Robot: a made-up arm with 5 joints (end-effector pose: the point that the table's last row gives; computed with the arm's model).
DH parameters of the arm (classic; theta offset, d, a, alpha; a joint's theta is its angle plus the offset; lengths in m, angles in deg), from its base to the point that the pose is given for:
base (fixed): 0 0 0 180
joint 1: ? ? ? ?
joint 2: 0 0.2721 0.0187 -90
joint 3: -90 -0.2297 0.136 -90
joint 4: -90 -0.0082 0.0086 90
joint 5: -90 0.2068 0.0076 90
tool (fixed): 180 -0.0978 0 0
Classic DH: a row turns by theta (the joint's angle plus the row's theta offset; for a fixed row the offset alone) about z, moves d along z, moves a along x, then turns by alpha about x.
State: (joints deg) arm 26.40 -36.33 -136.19 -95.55 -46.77
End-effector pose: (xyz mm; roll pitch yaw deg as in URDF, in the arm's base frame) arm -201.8 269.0 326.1 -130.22 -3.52 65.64
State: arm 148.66 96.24 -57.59 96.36 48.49
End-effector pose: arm 238.8 -381.5 103.1 -125.96 75.62 -8.97
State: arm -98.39 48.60 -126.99 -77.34 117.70
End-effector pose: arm -290.2 149.7 342.5 -145.17 -25.86 0.35
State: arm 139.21 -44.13 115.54 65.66 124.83
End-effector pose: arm 202.1 -86.3 -1.8 66.11 3.19 -16.25
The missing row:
joint 1: 0 0.0421 -0.0545 90
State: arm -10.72 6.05 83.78 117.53 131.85
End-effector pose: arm 114.0 248.5 -41.8 74.78 15.40 152.86
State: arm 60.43 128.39 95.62 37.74 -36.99
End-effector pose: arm 271.0 216.7 -103.8 -87.97 -3.99 175.98
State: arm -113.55 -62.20 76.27 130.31 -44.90
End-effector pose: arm -388.6 -183.4 291.9 -159.29 -55.51 15.26
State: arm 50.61 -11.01 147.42 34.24 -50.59
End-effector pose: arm 263.0 181.6 34.5 60.94 43.19 -154.36
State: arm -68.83 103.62 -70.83 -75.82 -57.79
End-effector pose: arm -49.7 406.3 -98.1 69.04 60.97 -140.01
